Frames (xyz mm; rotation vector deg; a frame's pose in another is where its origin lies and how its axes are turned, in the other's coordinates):
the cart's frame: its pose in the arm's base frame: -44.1 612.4 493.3 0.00 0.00 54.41
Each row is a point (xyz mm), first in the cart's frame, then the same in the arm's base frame.
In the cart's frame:
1: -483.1 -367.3 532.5
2: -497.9 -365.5 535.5
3: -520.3 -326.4 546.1
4: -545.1 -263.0 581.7
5: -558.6 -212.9 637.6
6: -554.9 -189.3 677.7
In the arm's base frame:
1: -26.6 5.8 1025.8
2: -36.6 -5.2 1028.8
3: -81.5 -0.7 1039.4
4: -147.5 16.1 1075.0
5: -196.1 34.2 1130.9
6: -213.1 51.0 1171.0

